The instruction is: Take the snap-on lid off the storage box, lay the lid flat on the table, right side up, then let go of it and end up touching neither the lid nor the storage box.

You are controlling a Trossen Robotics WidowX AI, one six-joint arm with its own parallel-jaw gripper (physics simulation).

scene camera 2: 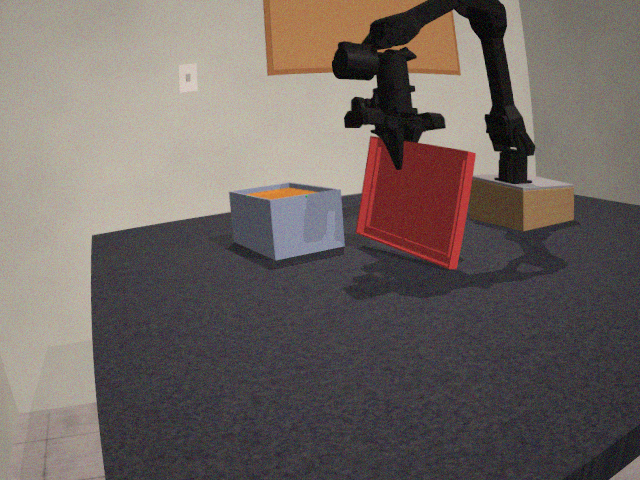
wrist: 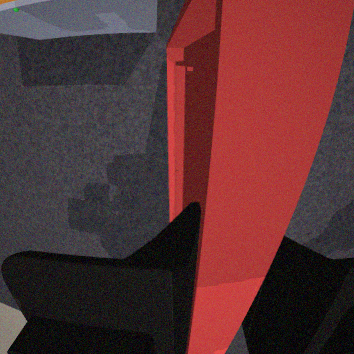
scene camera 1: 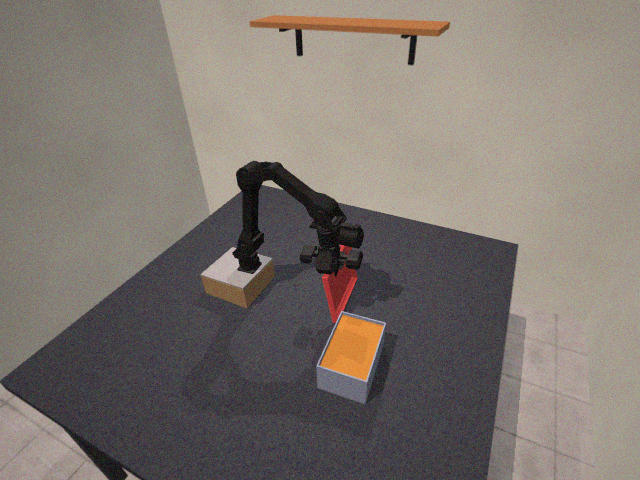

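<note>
The red lid (scene camera 1: 338,290) (scene camera 2: 426,206) (wrist: 265,125) is off the box and held steeply on edge, tilted. Its hollow, rimmed underside faces scene camera 2. Its lowest corner is close to the table; whether it touches is unclear. My gripper (scene camera 1: 334,267) (scene camera 2: 402,156) (wrist: 208,210) is shut on the lid's upper edge, one finger on the hollow side; the other finger is mostly hidden behind the lid. The blue-grey storage box (scene camera 1: 341,384) (scene camera 2: 305,232) (wrist: 95,20) stands upright and open, orange inside. In scene camera 2's view a gap shows between lid and box.
The dark table (scene camera 1: 248,428) (scene camera 2: 310,361) bears everything. The arm's base stands on a wooden block (scene camera 1: 227,291) (scene camera 2: 547,206) with a pale top, on the side of the lid away from the box. A wall shelf (scene camera 1: 348,24) hangs high above the table's far side.
</note>
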